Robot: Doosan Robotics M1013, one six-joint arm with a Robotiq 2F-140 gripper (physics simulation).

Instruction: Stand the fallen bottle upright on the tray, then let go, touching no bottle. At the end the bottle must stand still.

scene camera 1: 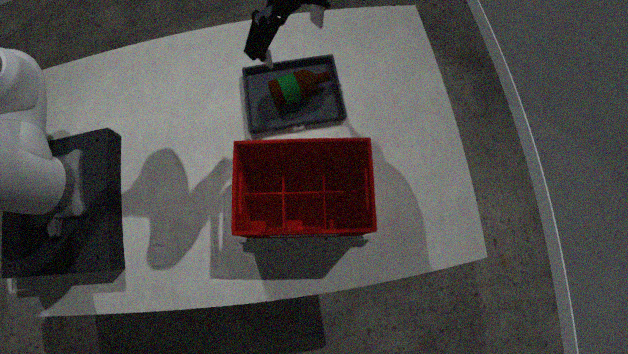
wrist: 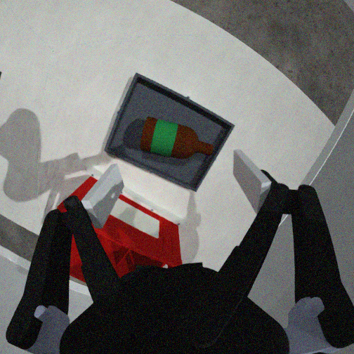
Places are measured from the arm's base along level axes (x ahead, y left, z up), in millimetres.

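Pixels of known places: gripper, fingertip midpoint: [scene camera 1: 292,42]; arm's base at its link origin: [scene camera 1: 57,188].
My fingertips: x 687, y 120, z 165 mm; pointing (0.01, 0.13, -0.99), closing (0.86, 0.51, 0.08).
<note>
For each thing: its top centre in the pictures, then the offset to it from my fingertips. "pt": a spot on its surface instead. Level surfaces: height alone.
- brown bottle at its top centre: [scene camera 1: 300,77] dx +15, dy +4, dz -156 mm
- dark grey tray at a spot on its surface: [scene camera 1: 254,126] pt dx -125, dy -66, dz -230 mm
- red crate at its top centre: [scene camera 1: 302,185] dx -43, dy -280, dz -60 mm
- white table top at its surface level: dz -235 mm
A brown bottle [scene camera 1: 291,88] [wrist: 166,138] with a green label lies on its side in the dark grey tray [scene camera 1: 254,126] [wrist: 114,127]. In the scene view its neck points right and slightly up; in the wrist view the neck points right and its base is at the left. My gripper [scene camera 1: 294,41] [wrist: 175,168] is open, with nothing between its fingers. It hangs above and behind the tray in the scene view, apart from the bottle. In the wrist view the tray and bottle show beyond the gap between the fingertips.
A red crate [scene camera 1: 304,233] [wrist: 170,240] with inner dividers stands beside the tray, on its near side in the scene view. The black robot base block [scene camera 1: 100,200] is at the left, under the white arm [scene camera 1: 25,165]. All stand on a white table top [scene camera 1: 400,75] [wrist: 65,65].
</note>
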